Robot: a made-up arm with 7 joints. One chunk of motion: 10 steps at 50 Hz.
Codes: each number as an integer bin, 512 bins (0 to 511) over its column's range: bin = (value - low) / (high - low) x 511, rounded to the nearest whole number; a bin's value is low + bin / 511 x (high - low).
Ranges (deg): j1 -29..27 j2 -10..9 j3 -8..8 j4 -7..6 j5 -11..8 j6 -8..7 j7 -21..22
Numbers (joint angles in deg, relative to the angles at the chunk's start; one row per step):
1: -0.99 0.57 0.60 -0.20 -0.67 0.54 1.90
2: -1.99 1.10 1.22 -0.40 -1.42 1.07 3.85
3: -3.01 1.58 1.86 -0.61 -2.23 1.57 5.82
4: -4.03 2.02 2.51 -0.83 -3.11 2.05 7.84
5: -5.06 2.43 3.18 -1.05 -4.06 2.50 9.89
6: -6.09 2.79 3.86 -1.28 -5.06 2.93 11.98
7: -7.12 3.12 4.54 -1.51 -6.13 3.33 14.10
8: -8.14 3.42 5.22 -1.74 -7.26 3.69 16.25
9: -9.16 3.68 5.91 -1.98 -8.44 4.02 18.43
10: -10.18 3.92 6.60 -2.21 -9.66 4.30 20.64
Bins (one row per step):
1: 256 284 275 267 278 291 272
2: 246 299 294 259 258 309 295
3: 237 311 315 251 236 326 319
4: 228 323 336 243 212 342 343
5: 218 334 357 234 187 358 367
6: 209 344 379 225 160 372 392
7: 200 353 400 216 131 386 417
8: 190 361 422 207 101 398 443
9: 181 368 444 197 69 409 469
10: 172 374 466 188 36 419 495

